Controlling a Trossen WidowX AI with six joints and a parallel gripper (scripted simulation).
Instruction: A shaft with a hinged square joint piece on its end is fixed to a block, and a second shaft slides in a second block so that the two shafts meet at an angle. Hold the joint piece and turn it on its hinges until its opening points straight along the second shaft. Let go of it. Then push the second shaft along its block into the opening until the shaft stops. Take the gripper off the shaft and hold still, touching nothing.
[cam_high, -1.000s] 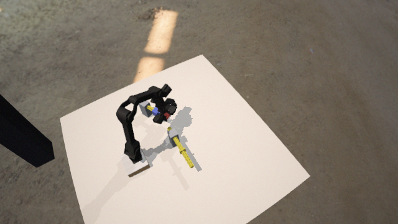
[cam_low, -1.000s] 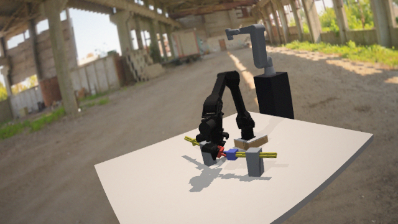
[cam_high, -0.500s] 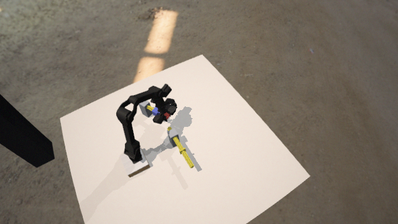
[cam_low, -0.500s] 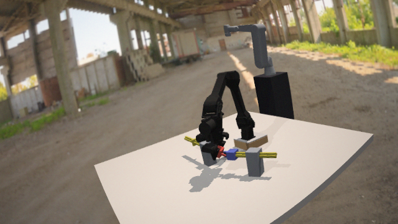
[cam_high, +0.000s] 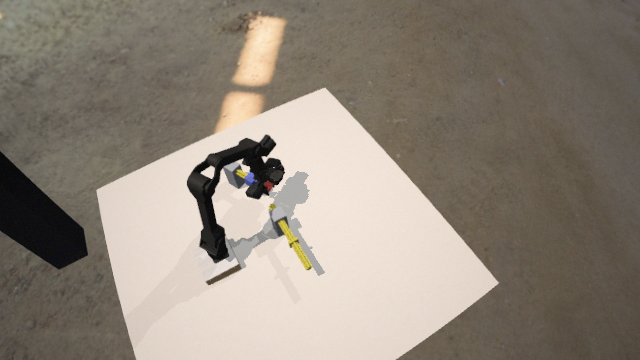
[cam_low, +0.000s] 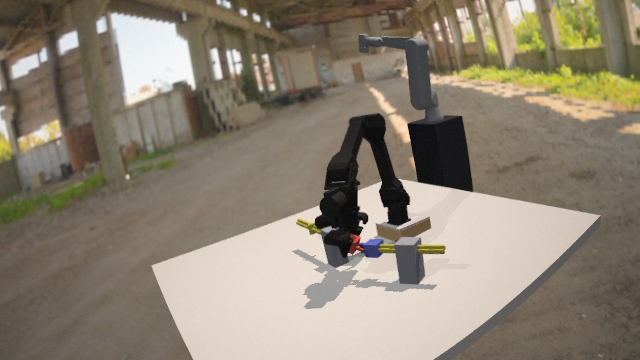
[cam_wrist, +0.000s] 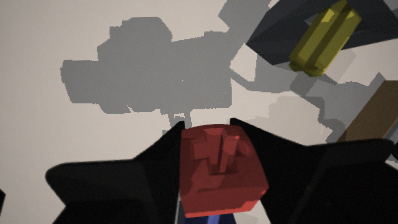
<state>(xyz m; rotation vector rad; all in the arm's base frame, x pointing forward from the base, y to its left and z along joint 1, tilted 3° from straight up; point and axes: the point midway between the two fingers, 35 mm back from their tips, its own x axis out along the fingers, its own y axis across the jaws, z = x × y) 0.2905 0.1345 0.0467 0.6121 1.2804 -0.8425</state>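
Right now my gripper tip is 1 cm past the red square joint piece, 2 cm to the right of it and 3 cm below it.
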